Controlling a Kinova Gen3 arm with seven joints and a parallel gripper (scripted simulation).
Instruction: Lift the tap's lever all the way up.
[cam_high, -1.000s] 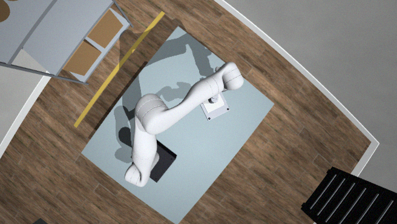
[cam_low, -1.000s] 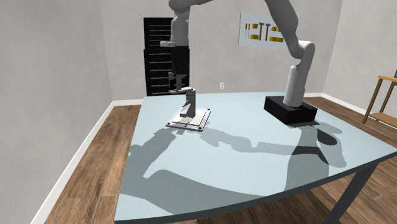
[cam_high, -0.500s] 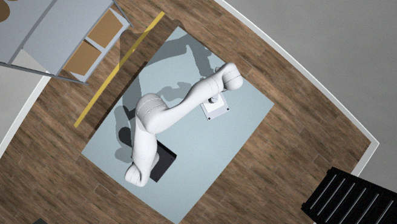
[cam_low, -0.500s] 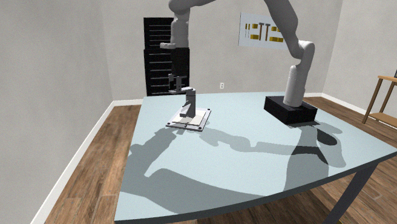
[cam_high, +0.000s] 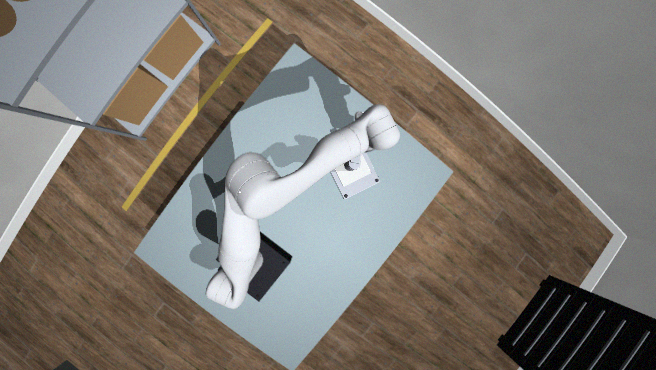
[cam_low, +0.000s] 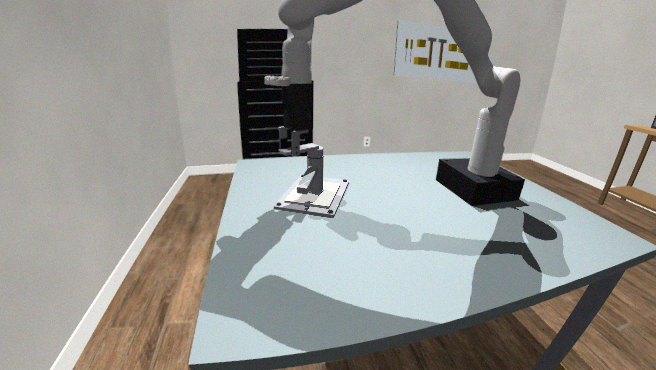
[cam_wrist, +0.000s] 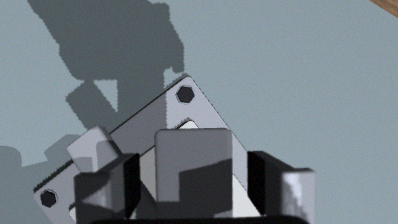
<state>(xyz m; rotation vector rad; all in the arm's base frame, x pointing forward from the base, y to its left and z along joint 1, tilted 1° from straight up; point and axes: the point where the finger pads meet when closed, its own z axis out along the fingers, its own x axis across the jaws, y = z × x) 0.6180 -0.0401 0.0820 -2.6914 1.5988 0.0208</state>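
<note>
Now: hand 3 cm past the lever, 2 cm to the left of it and 1 cm above it. From my hand the other things lie so: base plate 8 cm behind, 4 cm to the right, 16 cm below.
</note>
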